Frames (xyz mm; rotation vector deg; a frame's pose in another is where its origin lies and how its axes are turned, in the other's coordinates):
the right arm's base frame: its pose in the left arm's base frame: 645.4 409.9 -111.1 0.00 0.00 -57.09
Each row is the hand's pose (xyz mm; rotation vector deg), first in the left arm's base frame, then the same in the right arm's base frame.
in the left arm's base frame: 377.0 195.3 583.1 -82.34 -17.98 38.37
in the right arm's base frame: 34.3 -341.9 694.2 -70.07 -60.61 83.53
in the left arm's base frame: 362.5 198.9 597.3 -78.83 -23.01 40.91
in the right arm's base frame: 23.4 -352.1 708.4 -64.31 -63.91 86.63
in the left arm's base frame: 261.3 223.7 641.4 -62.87 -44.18 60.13
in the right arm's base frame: -52.4 -423.6 752.5 -38.90 -78.51 106.79
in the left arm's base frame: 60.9 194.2 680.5 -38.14 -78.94 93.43
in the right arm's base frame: -136.5 -607.9 791.6 5.10 -105.90 135.27
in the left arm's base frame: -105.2 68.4 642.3 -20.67 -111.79 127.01
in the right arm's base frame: -121.1 -815.7 753.4 -31.64 96.98 -106.22
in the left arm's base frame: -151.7 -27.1 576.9 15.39 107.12 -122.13
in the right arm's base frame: -66.2 -906.6 688.0 -31.89 85.89 -81.06
